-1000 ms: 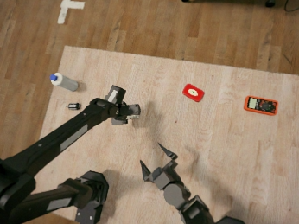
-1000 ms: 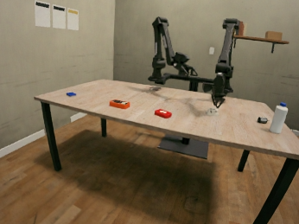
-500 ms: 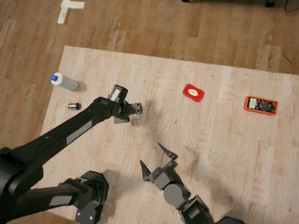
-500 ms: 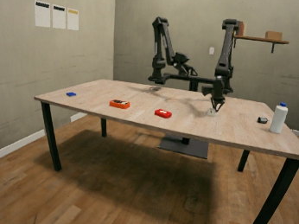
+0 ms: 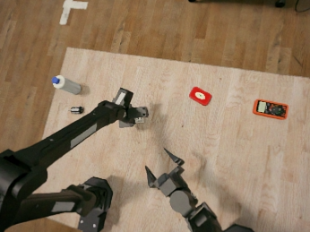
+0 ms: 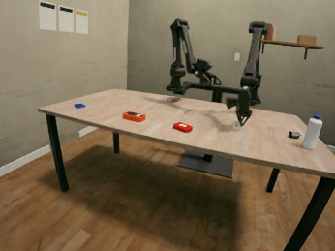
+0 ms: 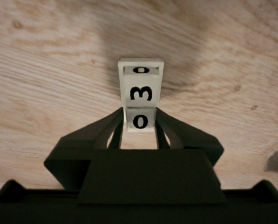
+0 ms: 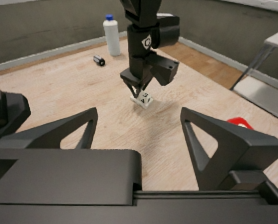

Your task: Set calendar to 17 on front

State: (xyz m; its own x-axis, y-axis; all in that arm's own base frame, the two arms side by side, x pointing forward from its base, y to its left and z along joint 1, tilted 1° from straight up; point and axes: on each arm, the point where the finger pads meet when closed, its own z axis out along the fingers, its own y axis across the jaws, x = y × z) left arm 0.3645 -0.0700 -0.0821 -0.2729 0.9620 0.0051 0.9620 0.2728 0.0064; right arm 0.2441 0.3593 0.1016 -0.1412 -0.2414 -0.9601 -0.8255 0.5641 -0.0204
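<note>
Right now my left hand is 2 cm to the left of the white tray and 2 cm above it. From my left hand the other things lie so: blue item (19 cm ahead, 107 cm to the right, 2 cm below); then red flat object (16 cm ahead, 29 cm to the right, 2 cm below).
</note>
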